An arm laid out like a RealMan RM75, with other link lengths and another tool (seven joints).
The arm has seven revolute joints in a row. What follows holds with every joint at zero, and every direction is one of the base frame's.
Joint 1 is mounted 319.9 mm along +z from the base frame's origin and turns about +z.
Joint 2 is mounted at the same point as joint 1 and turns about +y.
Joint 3 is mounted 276.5 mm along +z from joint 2 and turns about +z.
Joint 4 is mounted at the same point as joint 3 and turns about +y.
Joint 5 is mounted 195.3 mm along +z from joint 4 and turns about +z.
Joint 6 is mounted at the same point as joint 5 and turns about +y.
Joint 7 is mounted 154.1 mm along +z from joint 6 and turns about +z.
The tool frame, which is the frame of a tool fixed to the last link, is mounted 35 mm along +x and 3 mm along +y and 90 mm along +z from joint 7; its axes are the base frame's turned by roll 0, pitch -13.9 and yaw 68.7 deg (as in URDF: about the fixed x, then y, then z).
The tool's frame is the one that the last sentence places.
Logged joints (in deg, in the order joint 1, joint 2, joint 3, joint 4, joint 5, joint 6, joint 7), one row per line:
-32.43 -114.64 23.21 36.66 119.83 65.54 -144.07
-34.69 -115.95 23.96 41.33 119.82 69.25 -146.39
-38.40 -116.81 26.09 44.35 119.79 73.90 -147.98
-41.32 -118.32 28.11 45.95 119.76 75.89 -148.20
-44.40 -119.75 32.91 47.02 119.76 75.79 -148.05
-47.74 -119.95 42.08 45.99 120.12 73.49 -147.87
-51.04 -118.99 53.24 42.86 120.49 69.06 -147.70
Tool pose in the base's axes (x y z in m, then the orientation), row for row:
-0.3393 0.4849 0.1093 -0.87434 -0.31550 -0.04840 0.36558
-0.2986 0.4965 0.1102 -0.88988 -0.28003 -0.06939 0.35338
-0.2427 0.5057 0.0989 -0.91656 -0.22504 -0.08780 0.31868
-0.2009 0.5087 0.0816 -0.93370 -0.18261 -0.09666 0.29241
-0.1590 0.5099 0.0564 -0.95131 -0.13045 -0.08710 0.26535
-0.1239 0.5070 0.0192 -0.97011 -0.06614 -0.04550 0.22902
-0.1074 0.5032 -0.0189 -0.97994 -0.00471 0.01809 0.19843
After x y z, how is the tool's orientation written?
As a quaternion, x y z w.
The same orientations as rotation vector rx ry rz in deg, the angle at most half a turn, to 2 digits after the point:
-128.80 -46.48 -7.13
-131.86 -41.49 -10.28
-138.12 -33.91 -13.23
-142.55 -27.88 -14.76
-147.24 -20.19 -13.48
-153.00 -10.43 -7.18
-157.08 -0.75 2.90

